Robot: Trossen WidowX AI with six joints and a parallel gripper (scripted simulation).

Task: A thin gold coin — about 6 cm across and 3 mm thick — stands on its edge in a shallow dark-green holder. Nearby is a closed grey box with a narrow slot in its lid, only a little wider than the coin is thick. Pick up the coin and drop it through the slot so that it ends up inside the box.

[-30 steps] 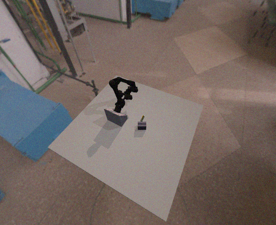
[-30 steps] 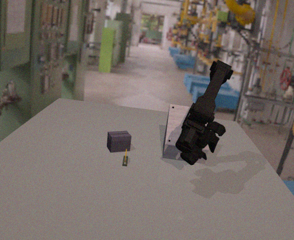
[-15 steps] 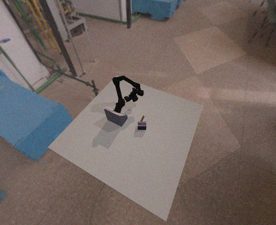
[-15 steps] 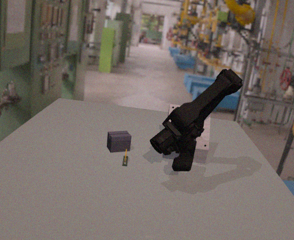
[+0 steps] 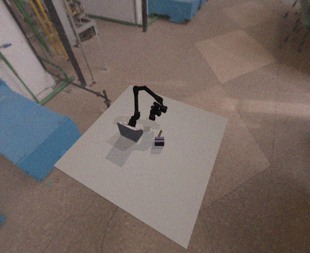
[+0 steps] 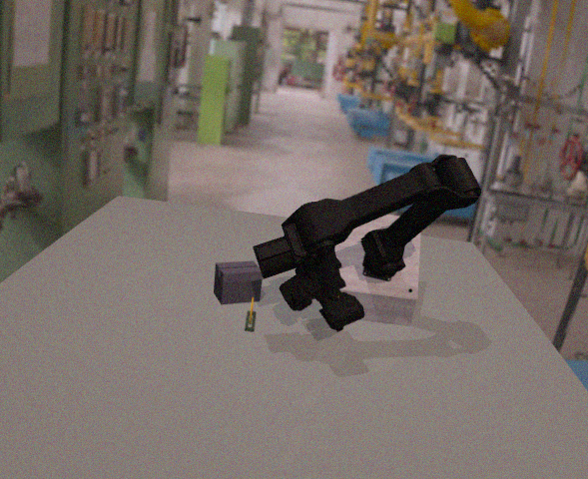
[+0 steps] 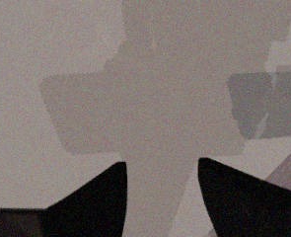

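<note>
The gold coin lies 18 cm ahead of my gripper tip, 7 cm to the right of it and 4 cm below it.
</note>
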